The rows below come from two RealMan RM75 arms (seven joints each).
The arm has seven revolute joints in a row. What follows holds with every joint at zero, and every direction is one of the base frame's. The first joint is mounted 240.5 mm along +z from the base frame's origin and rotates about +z. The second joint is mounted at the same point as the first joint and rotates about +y. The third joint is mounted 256 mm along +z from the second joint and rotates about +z. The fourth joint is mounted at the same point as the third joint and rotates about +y. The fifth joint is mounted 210 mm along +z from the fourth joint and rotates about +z. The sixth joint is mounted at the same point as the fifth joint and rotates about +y. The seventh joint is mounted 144 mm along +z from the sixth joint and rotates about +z. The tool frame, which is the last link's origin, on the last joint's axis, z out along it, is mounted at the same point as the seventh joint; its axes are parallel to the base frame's.
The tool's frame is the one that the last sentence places.
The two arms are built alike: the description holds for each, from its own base.
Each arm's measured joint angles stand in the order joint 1, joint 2, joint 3, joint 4, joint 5, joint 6, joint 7.
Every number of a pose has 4 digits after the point. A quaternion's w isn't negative.
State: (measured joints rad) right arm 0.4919 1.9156 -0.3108 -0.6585 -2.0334 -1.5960 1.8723; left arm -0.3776 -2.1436 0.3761 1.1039 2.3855 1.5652 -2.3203
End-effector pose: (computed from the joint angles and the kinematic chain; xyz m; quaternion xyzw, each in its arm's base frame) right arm 0.3212 0.3375 0.1161 -0.7910 0.4592 0.3361 0.2248; left arm -0.3420 0.2903 0.0794 -0.7075 -0.6389 -0.1866 0.2378
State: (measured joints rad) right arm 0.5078 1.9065 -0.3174 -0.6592 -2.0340 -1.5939 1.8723; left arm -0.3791 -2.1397 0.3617 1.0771 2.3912 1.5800 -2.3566
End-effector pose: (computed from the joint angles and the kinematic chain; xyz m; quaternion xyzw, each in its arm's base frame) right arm 0.3167 0.3433 0.1194 -0.7969 0.4511 0.3329 0.2250; left arm -0.3441 0.2869 0.0756 -0.6912 -0.6603 -0.1935 0.2210
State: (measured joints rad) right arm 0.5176 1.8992 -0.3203 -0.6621 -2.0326 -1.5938 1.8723; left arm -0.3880 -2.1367 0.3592 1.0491 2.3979 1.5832 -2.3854
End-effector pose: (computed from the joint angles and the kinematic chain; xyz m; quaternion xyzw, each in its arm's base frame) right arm 0.3136 0.3471 0.1229 -0.8006 0.4447 0.3315 0.2266; left arm -0.3437 0.2876 0.0703 -0.6810 -0.6747 -0.1964 0.2060
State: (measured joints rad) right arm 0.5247 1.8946 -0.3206 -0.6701 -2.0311 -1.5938 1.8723; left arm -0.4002 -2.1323 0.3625 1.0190 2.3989 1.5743 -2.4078
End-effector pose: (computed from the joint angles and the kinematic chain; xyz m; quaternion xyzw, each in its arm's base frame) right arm 0.3111 0.3500 0.1267 -0.8035 0.4383 0.3305 0.2300; left arm -0.3425 0.2910 0.0656 -0.6736 -0.6843 -0.1994 0.1955
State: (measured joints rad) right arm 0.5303 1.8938 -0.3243 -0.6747 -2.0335 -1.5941 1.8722; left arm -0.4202 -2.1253 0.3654 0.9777 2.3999 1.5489 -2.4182
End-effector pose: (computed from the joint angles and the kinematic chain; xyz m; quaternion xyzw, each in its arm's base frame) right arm 0.3090 0.3519 0.1273 -0.8067 0.4347 0.3280 0.2297; left arm -0.3413 0.2980 0.0603 -0.6693 -0.6893 -0.2021 0.1899
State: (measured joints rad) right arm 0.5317 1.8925 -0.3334 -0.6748 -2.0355 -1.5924 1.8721; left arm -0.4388 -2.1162 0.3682 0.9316 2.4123 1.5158 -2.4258
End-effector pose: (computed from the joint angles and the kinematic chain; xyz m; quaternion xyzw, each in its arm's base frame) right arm 0.3085 0.3525 0.1265 -0.8093 0.4339 0.3237 0.2280; left arm -0.3428 0.3037 0.0546 -0.6639 -0.6962 -0.1985 0.1876
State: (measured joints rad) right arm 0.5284 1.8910 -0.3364 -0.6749 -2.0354 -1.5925 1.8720; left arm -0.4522 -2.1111 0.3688 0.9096 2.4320 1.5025 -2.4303
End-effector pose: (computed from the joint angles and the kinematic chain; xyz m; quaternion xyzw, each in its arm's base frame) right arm 0.3096 0.3516 0.1268 -0.8094 0.4347 0.3220 0.2283; left arm -0.3434 0.3066 0.0514 -0.6631 -0.6997 -0.1905 0.1857
